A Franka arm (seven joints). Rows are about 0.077 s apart.
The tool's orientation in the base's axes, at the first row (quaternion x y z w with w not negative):
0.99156, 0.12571, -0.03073, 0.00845
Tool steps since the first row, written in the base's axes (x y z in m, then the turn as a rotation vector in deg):
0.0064, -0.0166, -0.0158, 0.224, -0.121, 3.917
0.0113, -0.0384, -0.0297, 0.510, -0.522, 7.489
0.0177, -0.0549, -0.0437, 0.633, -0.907, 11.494
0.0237, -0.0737, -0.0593, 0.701, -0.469, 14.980
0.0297, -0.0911, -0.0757, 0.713, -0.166, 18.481
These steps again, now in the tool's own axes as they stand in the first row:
0.0031, 0.0175, 0.0158, -0.061, 0.208, -3.919
0.0032, 0.0397, 0.0299, -0.109, 0.700, -7.491
0.0062, 0.0572, 0.0439, -0.339, 1.140, -11.486
0.0083, 0.0767, 0.0596, -0.384, 0.765, -14.979
0.0108, 0.0949, 0.0760, -0.518, 0.506, -18.481

